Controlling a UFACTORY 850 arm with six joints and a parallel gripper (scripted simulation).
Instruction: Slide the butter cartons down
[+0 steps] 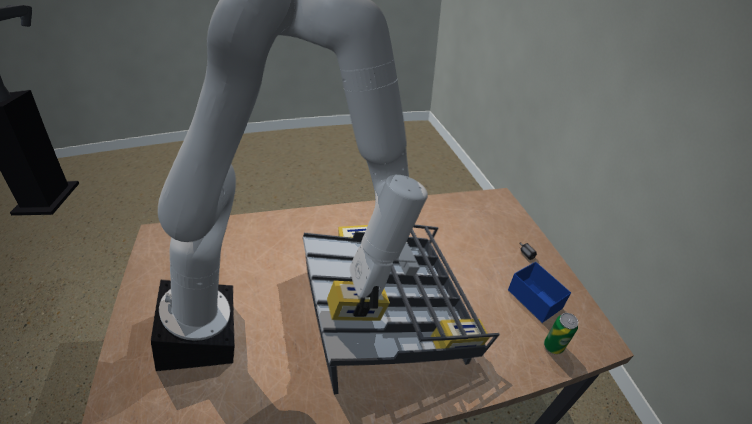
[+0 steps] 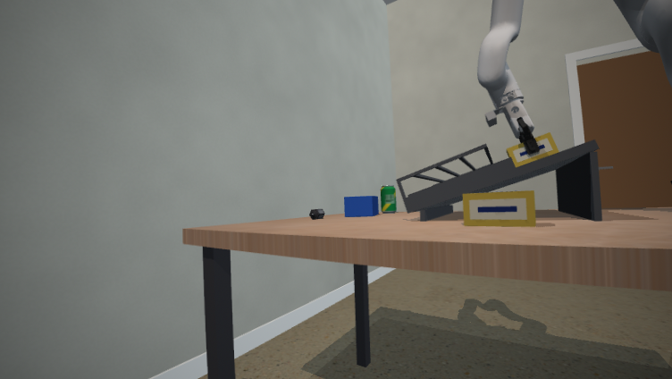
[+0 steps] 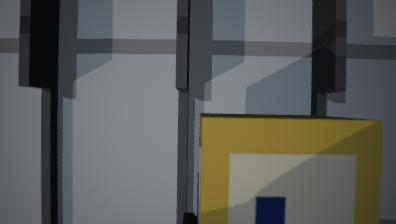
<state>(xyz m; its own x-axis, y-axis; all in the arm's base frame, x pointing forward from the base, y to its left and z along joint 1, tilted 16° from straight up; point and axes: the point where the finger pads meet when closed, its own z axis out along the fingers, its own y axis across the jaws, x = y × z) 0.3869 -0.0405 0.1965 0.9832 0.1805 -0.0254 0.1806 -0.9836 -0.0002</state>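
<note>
Now: hand 60 mm above the dark divider, 50 mm to the left of it and 10 mm past it. Round my hand: small black object: 610 mm ahead, 330 mm to the left, 180 mm below.
</note>
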